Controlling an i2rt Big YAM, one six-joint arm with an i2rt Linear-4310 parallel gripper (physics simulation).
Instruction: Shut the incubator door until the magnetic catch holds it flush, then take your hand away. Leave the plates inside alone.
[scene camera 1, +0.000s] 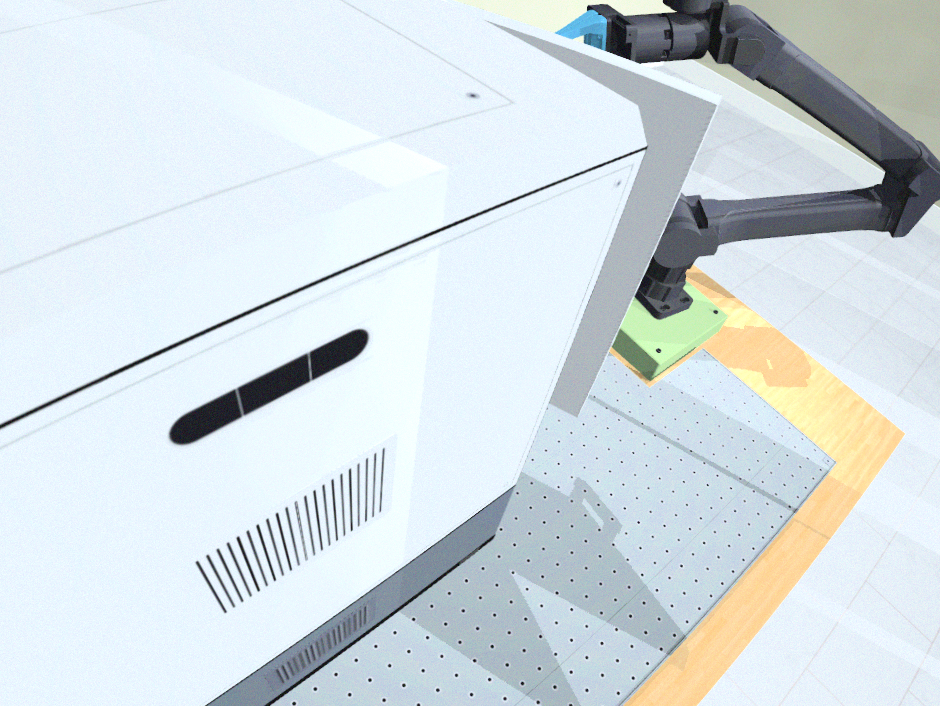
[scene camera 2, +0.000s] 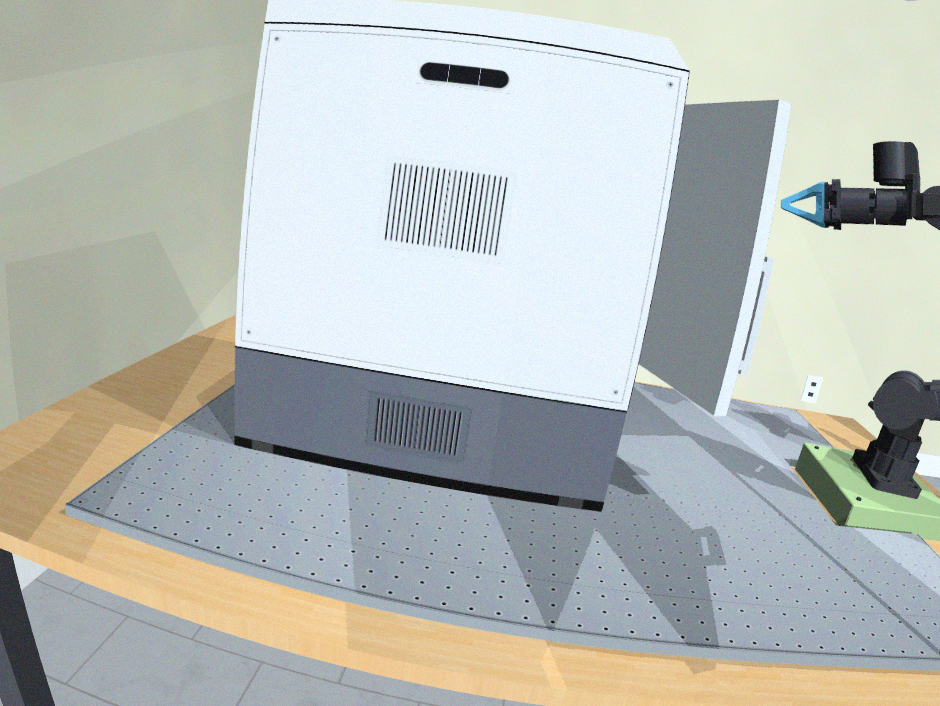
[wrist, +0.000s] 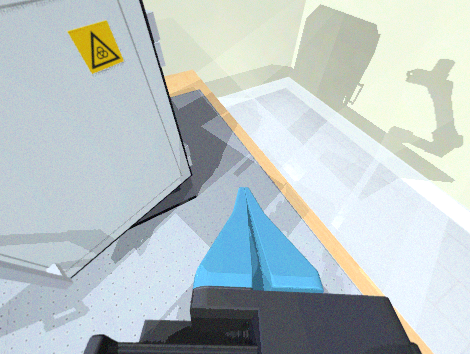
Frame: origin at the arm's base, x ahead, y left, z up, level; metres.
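Where they show: gripper, fingertip midpoint: (scene camera 2: 780, 204) (wrist: 242, 193); arm's base, link origin: (scene camera 1: 651, 289) (scene camera 2: 883, 476).
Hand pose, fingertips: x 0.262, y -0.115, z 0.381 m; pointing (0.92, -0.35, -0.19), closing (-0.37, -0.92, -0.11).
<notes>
Things, the pixels of their centre, and the offset from my fingertips. "pt": a spot on its surface instead. Level surfaces: height alone.
- pale handle, surface spot: (scene camera 2: 754, 319) pt 0.067 m ahead, 0.268 m left, 0.157 m down
- door's outer face, surface spot: (wrist: 60, 140) pt 0.162 m ahead, 0.163 m left, 0.041 m down
- yellow warning label, surface spot: (wrist: 96, 47) pt 0.206 m ahead, 0.088 m left, 0.031 m up
- perforated board, surface height: 0.414 m down
- wooden table, surface height: 0.426 m down
The white incubator (scene camera 1: 501, 303) (scene camera 2: 326, 151) stands on the perforated board, back towards the scene cameras. Its door (scene camera 1: 615, 250) (scene camera 2: 714, 227) stands open at an angle, its grey inner face showing. A pale handle (scene camera 2: 754, 319) is on the door's outer side. In the wrist view, the door's outer face (wrist: 60, 140), with a yellow warning label (wrist: 96, 47), fills the left. My gripper (scene camera 1: 562, 33) (scene camera 2: 783, 203) (wrist: 242, 193) is shut and empty, its blue fingers together. It is beyond the door's outer side; whether the tips touch it cannot be told. The plates inside are hidden.
The perforated board (scene camera 1: 645, 471) (scene camera 2: 425, 531) lies on the wooden table (scene camera 1: 851, 433) (scene camera 2: 189, 600). The arm's green base block (scene camera 1: 676, 334) (scene camera 2: 824, 486) stands past the door. In the wrist view, the table's edge (wrist: 295, 200) runs diagonally right of the door, with floor beyond.
</notes>
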